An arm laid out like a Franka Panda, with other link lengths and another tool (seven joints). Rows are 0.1 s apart.
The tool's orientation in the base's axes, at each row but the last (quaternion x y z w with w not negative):
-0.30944 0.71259 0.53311 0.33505
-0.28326 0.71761 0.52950 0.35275
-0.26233 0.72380 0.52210 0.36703
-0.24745 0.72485 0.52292 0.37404
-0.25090 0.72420 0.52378 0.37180
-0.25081 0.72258 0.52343 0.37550
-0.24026 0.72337 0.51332 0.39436
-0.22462 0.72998 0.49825 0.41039
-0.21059 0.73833 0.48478 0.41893
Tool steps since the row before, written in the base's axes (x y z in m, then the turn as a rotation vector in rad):
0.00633 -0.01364 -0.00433 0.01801 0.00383 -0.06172
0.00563 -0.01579 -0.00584 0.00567 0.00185 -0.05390
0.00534 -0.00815 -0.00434 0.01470 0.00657 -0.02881
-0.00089 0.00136 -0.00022 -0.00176 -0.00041 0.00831
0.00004 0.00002 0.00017 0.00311 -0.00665 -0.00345
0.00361 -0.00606 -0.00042 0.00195 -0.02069 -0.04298
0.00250 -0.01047 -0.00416 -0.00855 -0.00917 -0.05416
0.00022 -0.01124 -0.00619 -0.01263 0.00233 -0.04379
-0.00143 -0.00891 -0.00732 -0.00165 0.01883 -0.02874
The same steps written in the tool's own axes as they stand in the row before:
0.00094 -0.01072 -0.01136 0.03900 -0.04755 0.01914
0.00190 -0.01207 -0.01288 0.04005 -0.03410 0.01321
0.00030 -0.00910 -0.00555 0.01451 -0.02536 0.01536
0.00075 0.00099 0.00107 -0.00562 0.00595 -0.00233
-0.00016 0.00007 0.00000 0.00073 -0.00648 -0.00483
-0.00199 -0.00494 -0.00464 0.03282 -0.03264 -0.01169
0.00137 -0.00793 -0.00828 0.04864 -0.02680 -0.00254
0.00406 -0.00805 -0.00913 0.04333 -0.01354 0.00468
0.00598 -0.00685 -0.00723 0.02636 -0.00601 0.02126

